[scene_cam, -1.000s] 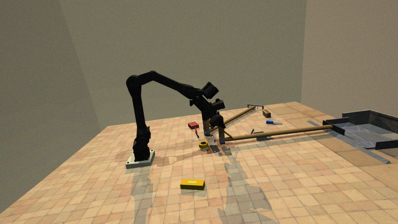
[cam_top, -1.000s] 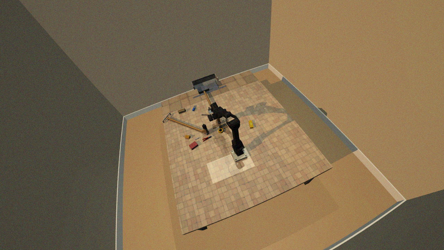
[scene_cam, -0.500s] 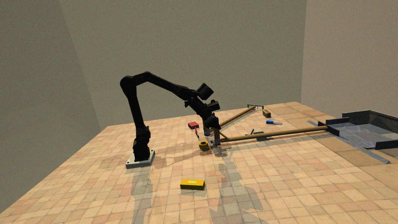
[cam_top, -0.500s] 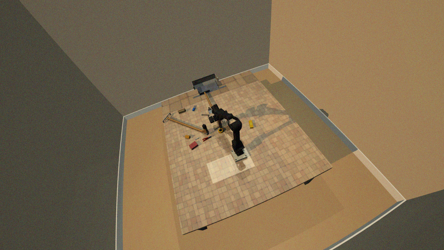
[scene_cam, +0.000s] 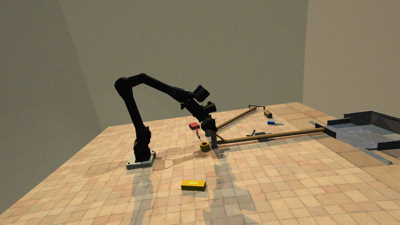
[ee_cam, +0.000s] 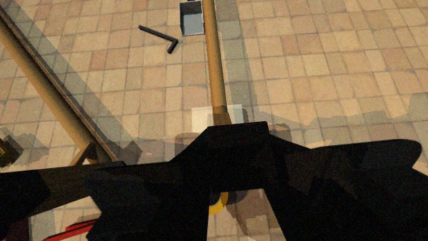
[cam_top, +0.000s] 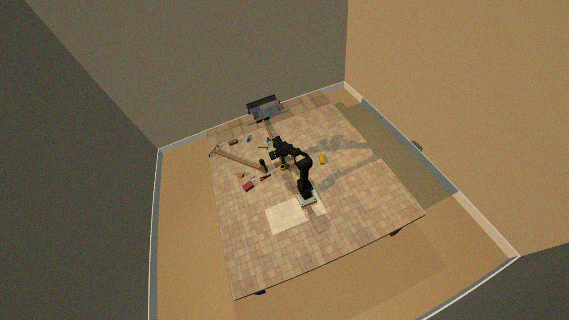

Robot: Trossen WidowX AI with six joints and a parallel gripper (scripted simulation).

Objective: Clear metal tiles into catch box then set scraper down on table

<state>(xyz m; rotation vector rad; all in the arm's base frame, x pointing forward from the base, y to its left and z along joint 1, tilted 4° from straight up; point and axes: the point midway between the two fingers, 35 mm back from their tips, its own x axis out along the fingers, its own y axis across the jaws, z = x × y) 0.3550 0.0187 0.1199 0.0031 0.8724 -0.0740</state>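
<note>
My gripper tip is 9 cm above the yellow tape roll, 7 cm past it and 3 cm to the right of it. Round my gripper tip: red screwdriver 18 cm to the left, 8 cm below, 8 cm behind; then hex key 21 cm ahead, 10 cm below, 8 cm to the left; then small grey box 26 cm ahead, 9 cm below, 2 cm to the left.
</note>
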